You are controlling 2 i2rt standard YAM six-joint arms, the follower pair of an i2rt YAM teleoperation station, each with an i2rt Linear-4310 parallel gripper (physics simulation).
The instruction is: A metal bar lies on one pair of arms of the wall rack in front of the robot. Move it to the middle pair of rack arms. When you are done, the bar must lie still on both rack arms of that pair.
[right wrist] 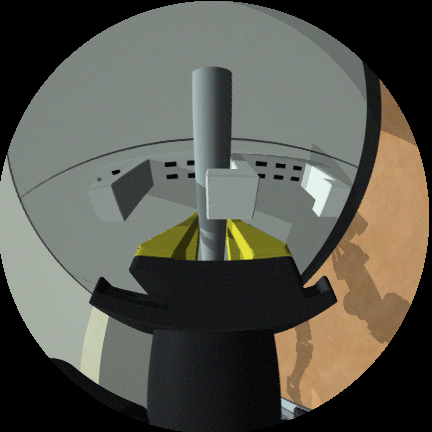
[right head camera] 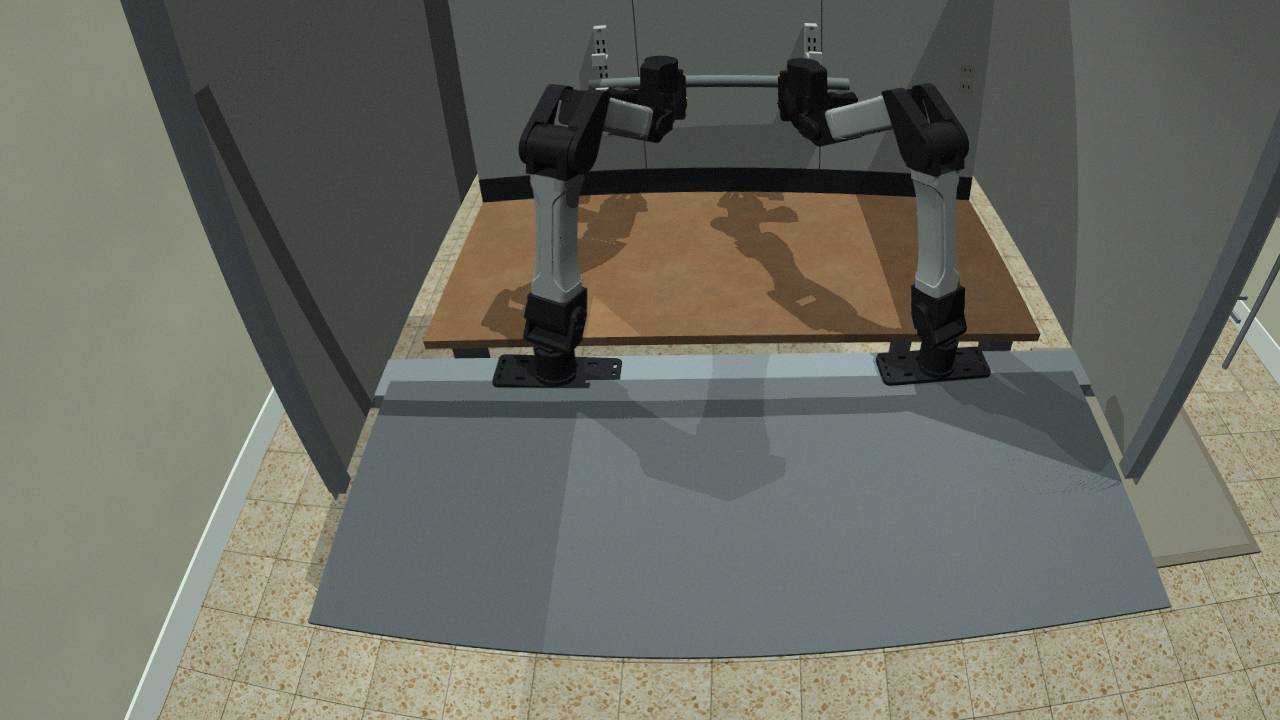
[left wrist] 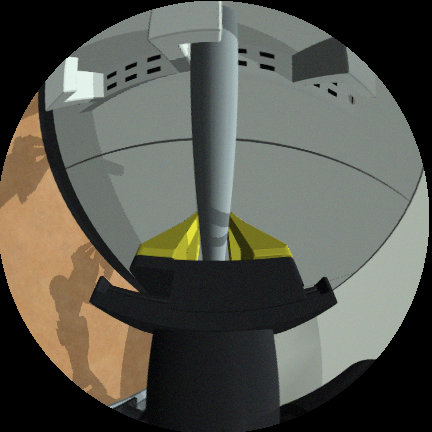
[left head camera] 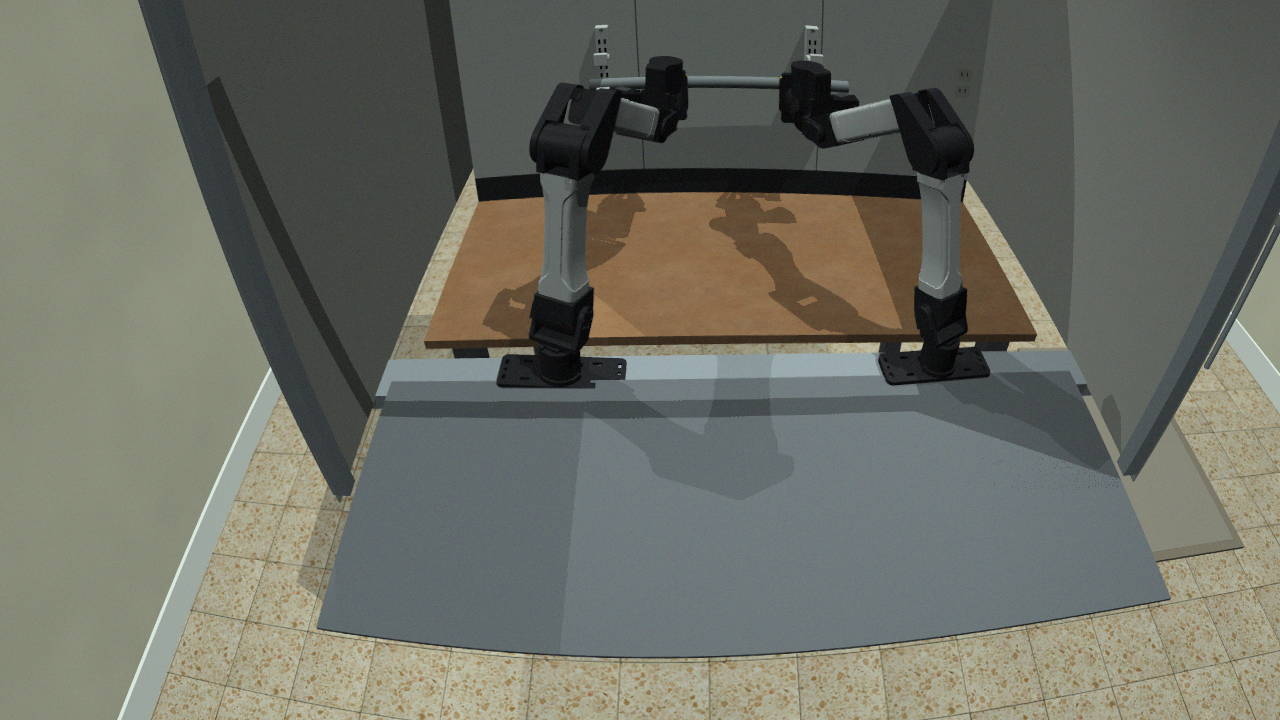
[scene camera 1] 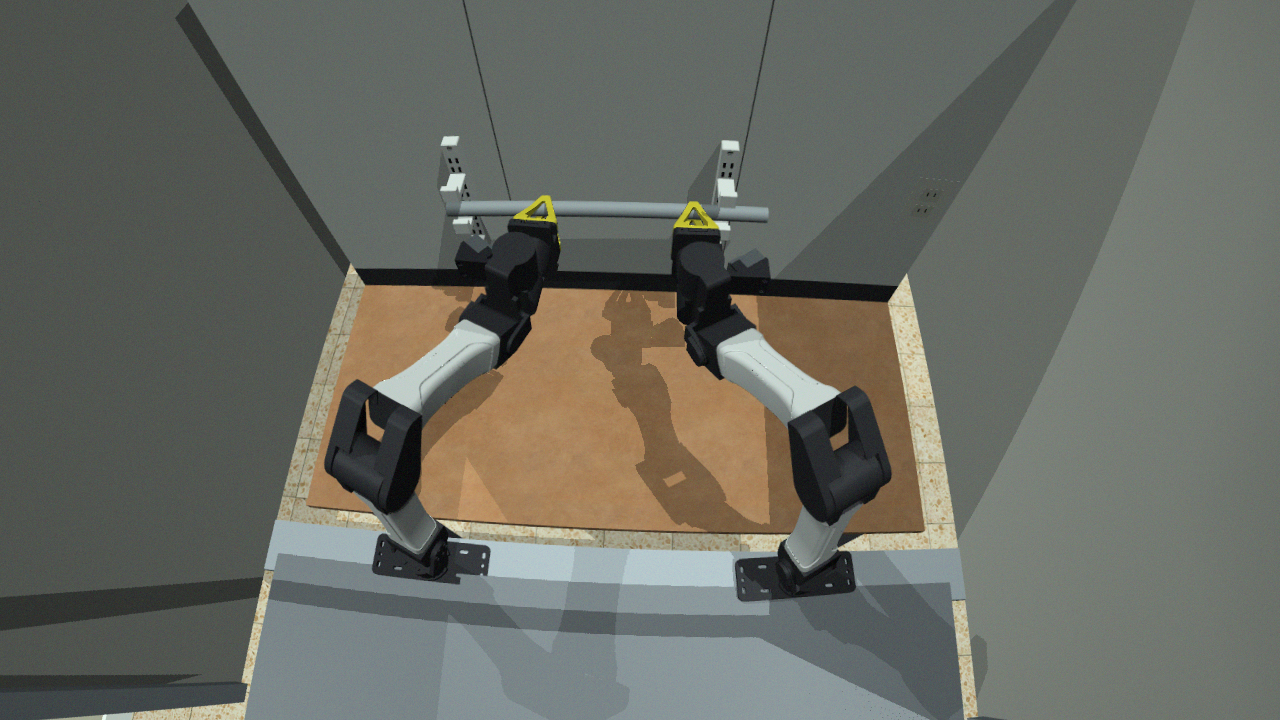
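The grey metal bar point(left head camera: 733, 81) point(right head camera: 732, 80) point(scene camera 1: 617, 208) point(left wrist: 215, 100) point(right wrist: 212, 110) is roughly level at the wall rack. In the left wrist view it passes partly behind the front lip of the left middle rack arm point(left wrist: 185, 22). In the right wrist view the lip of the right middle rack arm point(right wrist: 232, 194) overlaps it likewise. Whether its underside touches the arms is hidden. My left gripper point(scene camera 1: 540, 212) point(left wrist: 213, 216) is shut on the bar, inward of the left rack upright. My right gripper point(scene camera 1: 693, 215) point(right wrist: 212, 216) is shut on it, inward of the right upright.
Upper rack arms point(left wrist: 325, 65) point(right wrist: 125, 192) stand above the bar, and lower rack arms point(left wrist: 75, 87) point(right wrist: 325, 192) below it. A brown table point(left head camera: 716, 268) point(scene camera 1: 554, 429) lies under my arms. Grey walls flank both sides.
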